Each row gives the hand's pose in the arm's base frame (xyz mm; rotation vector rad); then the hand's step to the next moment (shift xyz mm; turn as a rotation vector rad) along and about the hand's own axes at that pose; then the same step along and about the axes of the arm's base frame.
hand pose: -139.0 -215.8 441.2 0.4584 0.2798 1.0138
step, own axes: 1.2 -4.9 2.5 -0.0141 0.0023 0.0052
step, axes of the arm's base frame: 5.3 -1.7 -0.2 -0.0066 -0.0124 0.0059
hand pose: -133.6 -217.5 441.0 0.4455 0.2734 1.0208
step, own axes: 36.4 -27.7 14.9 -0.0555 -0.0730 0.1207
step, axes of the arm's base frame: 45.4 15.8 -0.7 0.0783 -0.1082 0.0717
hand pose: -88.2 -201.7 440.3 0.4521 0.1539 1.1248
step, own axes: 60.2 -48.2 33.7 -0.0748 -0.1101 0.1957
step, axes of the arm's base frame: 77.8 27.8 16.2 0.1266 -0.1589 0.1214
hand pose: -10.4 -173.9 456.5 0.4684 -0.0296 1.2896
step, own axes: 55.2 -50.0 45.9 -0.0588 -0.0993 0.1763
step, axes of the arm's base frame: 73.3 24.5 41.1 0.1166 -0.1353 0.1117
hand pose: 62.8 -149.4 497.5 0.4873 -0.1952 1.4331
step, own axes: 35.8 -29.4 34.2 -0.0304 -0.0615 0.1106
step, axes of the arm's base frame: 39.2 15.6 39.2 0.0733 -0.0790 0.0729
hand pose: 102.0 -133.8 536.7 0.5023 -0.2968 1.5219
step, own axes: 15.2 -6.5 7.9 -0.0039 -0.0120 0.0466
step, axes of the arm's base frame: 8.0 9.6 13.4 0.0175 -0.0258 0.0368
